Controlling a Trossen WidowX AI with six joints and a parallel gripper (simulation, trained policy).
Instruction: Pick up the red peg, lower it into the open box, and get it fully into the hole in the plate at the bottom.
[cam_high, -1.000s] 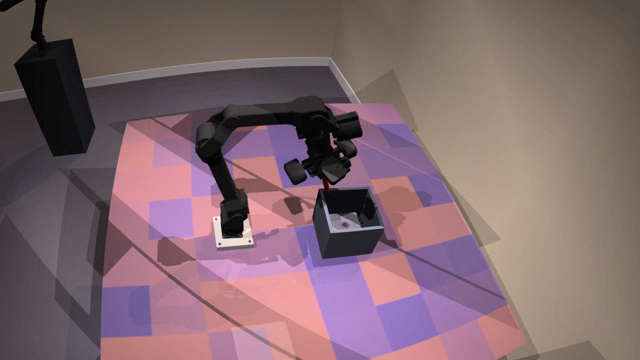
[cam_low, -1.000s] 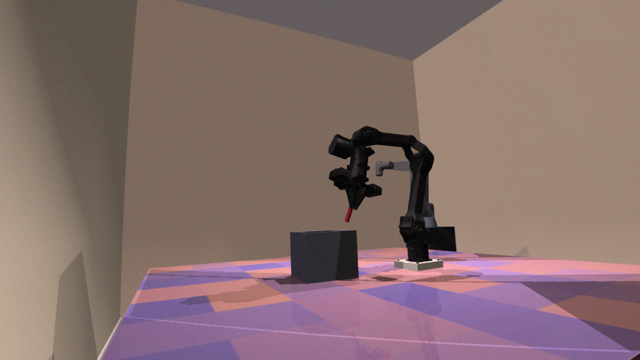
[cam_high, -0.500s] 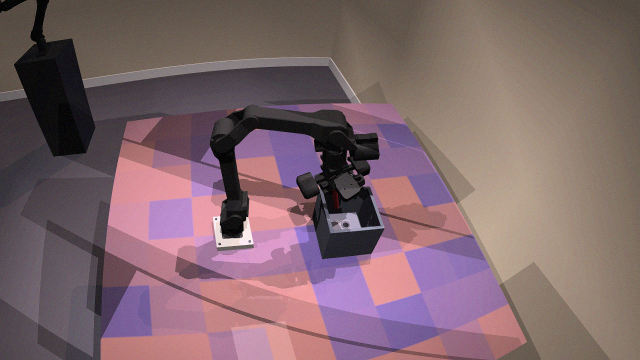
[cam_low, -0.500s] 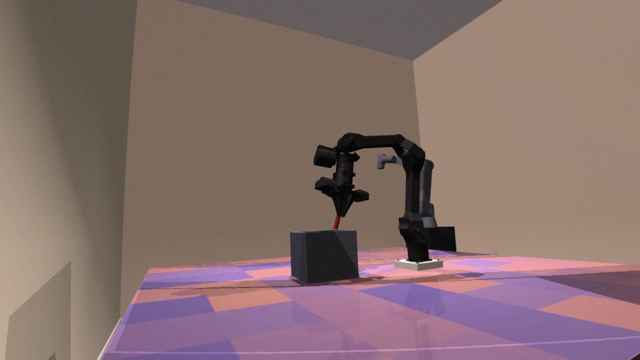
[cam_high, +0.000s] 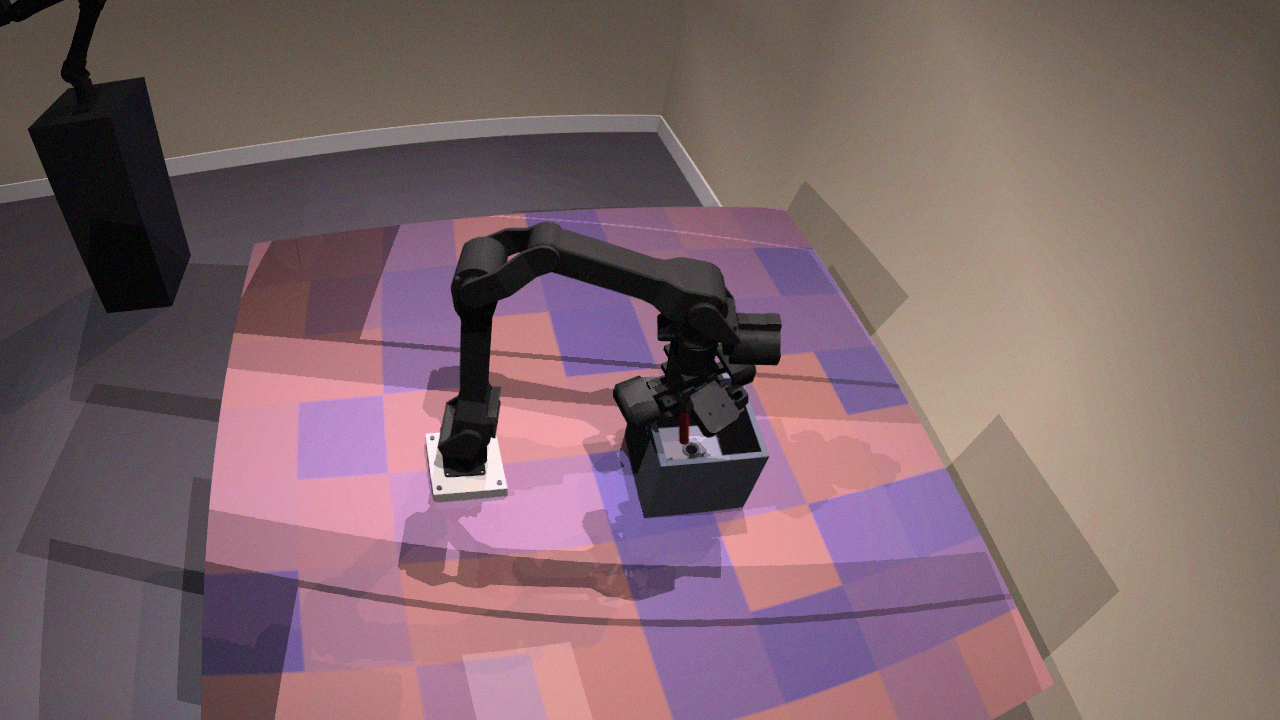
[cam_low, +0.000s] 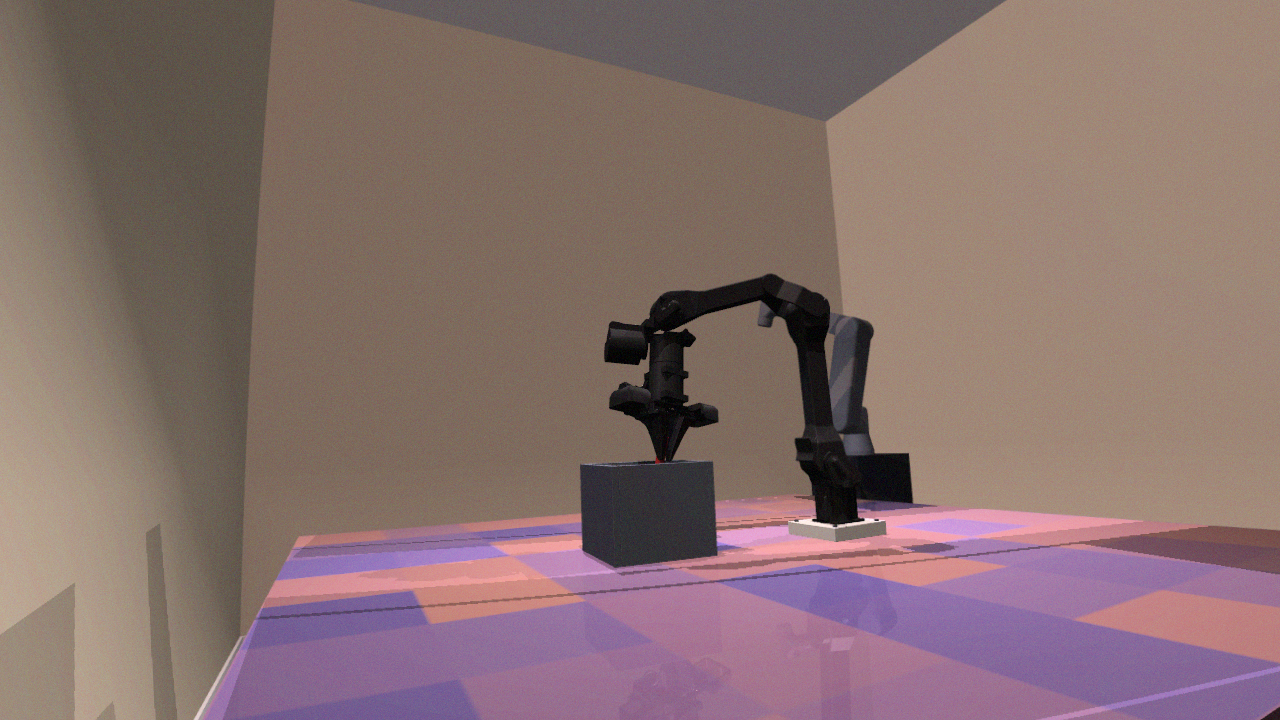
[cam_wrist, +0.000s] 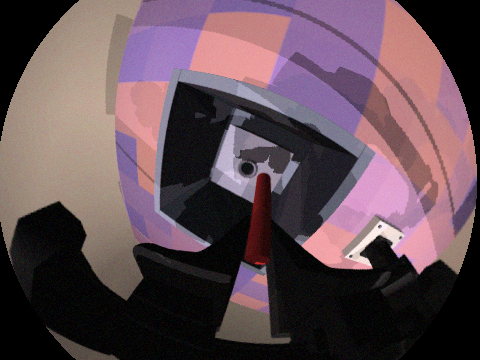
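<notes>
Right now my gripper tip is 10 mm to the left of the red peg. The rest, counted from my gripper tip: plate: 30 mm ahead, 10 mm to the right, 90 mm below.
</notes>
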